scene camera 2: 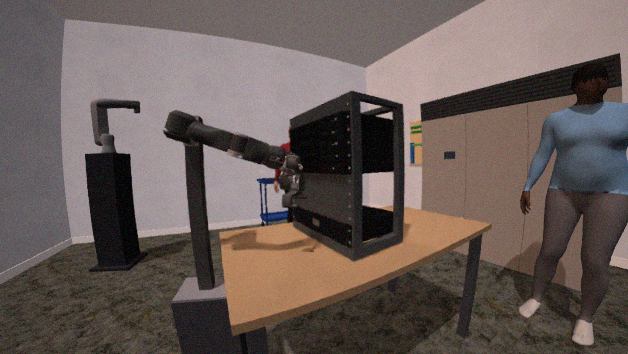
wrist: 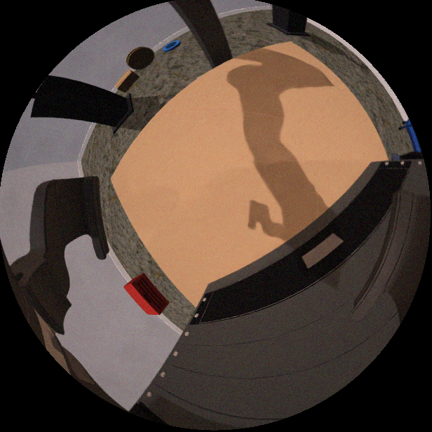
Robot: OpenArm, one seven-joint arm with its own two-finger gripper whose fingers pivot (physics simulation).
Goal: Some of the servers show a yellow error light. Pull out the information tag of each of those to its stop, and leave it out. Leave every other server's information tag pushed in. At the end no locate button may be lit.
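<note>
The dark rack (scene camera 2: 356,200) (wrist: 295,248) stands on the table. In the scene view, black servers (scene camera 2: 320,145) fill its upper part, with small pale marks near their right ends. The colours of any lights, the information tags and the locate buttons are too small to tell. In the wrist view, the upper servers do not show. My gripper (scene camera 2: 296,200) (wrist: 202,242) is open and empty, its two fingers wide apart. In the scene view it is at the left part of the rack's front, at the height of the grey panels below the servers; whether it touches them I cannot tell. The arm hides part of the front.
Grey blank panels (scene camera 2: 327,192) (wrist: 260,355) cover the rack's middle. Below them is a black unit (scene camera 2: 332,231) (wrist: 270,280) with a pale label (scene camera 2: 316,221) (wrist: 322,250). The wooden table (scene camera 2: 300,285) (wrist: 190,215) carries the rack. A person (scene camera 2: 590,150) stands at the right.
</note>
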